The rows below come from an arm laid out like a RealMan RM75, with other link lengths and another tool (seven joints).
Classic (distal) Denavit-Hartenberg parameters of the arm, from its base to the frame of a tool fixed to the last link. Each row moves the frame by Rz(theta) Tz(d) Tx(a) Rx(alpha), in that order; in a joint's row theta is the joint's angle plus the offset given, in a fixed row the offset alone. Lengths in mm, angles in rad.
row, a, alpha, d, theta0
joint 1, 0.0, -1.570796, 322.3, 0.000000
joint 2, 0.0, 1.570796, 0.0, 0.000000
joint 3, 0.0, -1.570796, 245.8, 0.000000
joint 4, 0.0, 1.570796, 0.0, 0.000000
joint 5, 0.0, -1.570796, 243.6, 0.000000
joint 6, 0.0, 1.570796, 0.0, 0.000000
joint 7, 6.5, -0.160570, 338.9, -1.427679
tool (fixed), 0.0, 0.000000, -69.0, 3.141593
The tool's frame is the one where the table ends.
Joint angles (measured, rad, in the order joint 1, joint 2, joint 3, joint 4, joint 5, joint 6, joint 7), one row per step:
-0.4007 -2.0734 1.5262 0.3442 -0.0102 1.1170 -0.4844
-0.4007 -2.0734 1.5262 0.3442 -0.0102 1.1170 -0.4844
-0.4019 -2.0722 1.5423 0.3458 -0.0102 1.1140 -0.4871
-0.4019 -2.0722 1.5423 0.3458 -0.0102 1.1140 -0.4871
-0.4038 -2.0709 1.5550 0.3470 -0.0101 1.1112 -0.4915
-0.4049 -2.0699 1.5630 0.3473 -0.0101 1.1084 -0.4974
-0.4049 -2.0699 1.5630 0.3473 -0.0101 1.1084 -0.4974
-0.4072 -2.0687 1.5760 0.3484 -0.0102 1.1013 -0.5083
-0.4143 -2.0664 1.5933 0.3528 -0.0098 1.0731 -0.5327
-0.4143 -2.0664 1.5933 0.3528 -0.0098 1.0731 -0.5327
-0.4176 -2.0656 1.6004 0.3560 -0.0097 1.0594 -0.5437
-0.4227 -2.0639 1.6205 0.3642 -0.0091 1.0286 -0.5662
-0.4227 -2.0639 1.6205 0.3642 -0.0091 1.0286 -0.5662
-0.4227 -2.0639 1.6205 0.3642 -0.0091 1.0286 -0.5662
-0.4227 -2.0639 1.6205 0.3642 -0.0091 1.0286 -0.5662
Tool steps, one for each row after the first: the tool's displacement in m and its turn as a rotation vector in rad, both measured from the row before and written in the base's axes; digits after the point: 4 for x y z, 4 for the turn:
0.0000 0.0000 0.0000 0.0000 0.0000 0.0000
0.0029 0.0000 -0.0045 -0.0139 0.0042 -0.0077
0.0000 0.0000 0.0000 0.0000 0.0000 0.0000
0.0025 0.0003 -0.0035 -0.0118 0.0017 -0.0065
0.0011 0.0001 -0.0024 -0.0089 -0.0015 -0.0025
0.0000 0.0000 0.0000 0.0000 0.0000 0.0000
0.0017 0.0005 -0.0043 -0.0158 -0.0038 -0.0027
0.0010 0.0030 -0.0075 -0.0308 -0.0102 0.0070
0.0000 0.0000 0.0000 0.0000 0.0000 0.0000
0.0007 0.0015 -0.0032 -0.0131 -0.0050 0.0034
0.0013 0.0024 -0.0084 -0.0318 -0.0073 0.0073
0.0000 0.0000 0.0000 0.0000 0.0000 0.0000
0.0000 0.0000 0.0000 0.0000 0.0000 0.0000
0.0000 0.0000 0.0000 0.0000 0.0000 0.0000

